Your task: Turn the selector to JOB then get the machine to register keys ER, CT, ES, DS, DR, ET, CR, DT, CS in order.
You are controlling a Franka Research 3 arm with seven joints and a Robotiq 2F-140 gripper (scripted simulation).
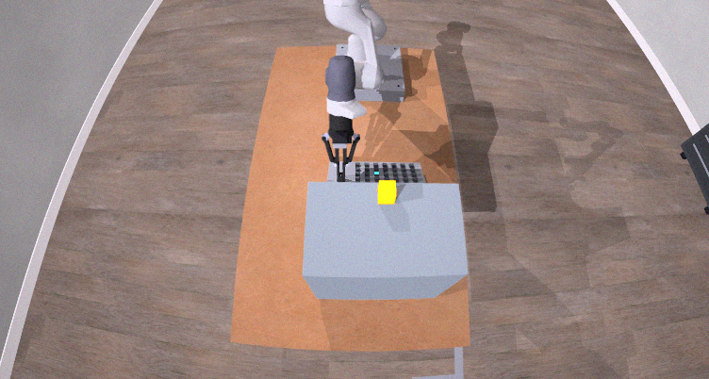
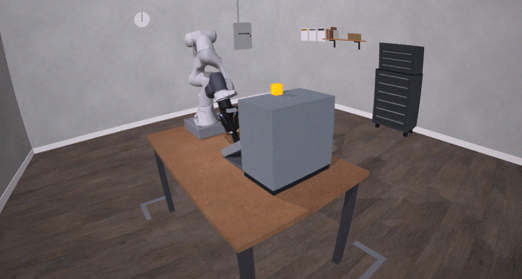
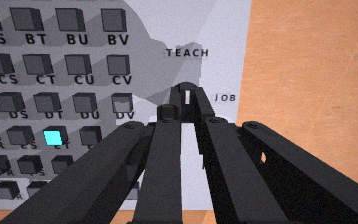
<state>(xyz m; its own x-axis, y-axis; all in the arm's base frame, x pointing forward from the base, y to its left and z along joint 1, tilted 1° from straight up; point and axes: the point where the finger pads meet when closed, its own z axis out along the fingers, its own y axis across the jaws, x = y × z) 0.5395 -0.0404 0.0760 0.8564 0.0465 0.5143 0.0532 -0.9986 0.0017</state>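
Now: hand 2 cm short of the selector knob and 2 cm above it. The rest, counted from my hand: keypad 3 cm ahead, 11 cm to the left, 7 cm below; then key 2 cm behind, 13 cm to the left, 5 cm below.
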